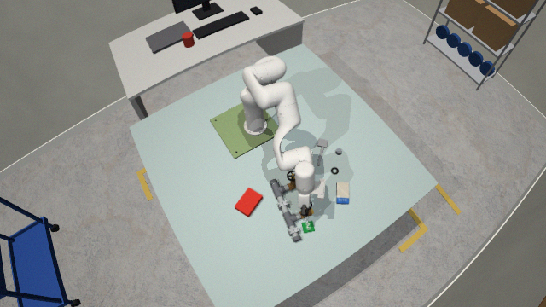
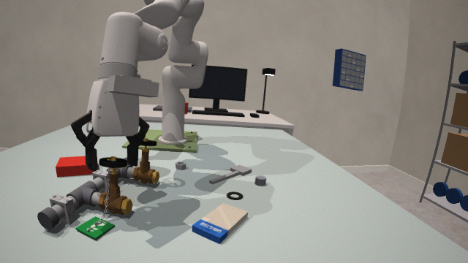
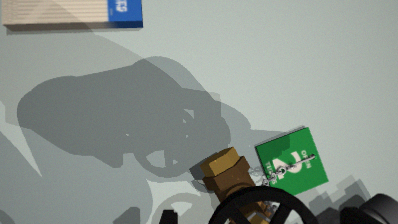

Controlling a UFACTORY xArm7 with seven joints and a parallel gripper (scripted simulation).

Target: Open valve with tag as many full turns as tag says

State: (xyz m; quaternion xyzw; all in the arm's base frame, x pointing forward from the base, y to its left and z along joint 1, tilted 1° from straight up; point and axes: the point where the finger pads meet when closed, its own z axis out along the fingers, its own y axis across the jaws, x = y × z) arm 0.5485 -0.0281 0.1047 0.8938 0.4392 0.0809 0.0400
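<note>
Now: hand 10 cm above the green tag, 8 cm short of it and 2 cm to the left of it. Also, from my hand: box (22 cm to the left, 10 cm below, 1 cm ahead); then nut (28 cm behind, 10 cm to the left, 10 cm below); then red block (20 cm to the right, 17 cm behind, 9 cm below).
</note>
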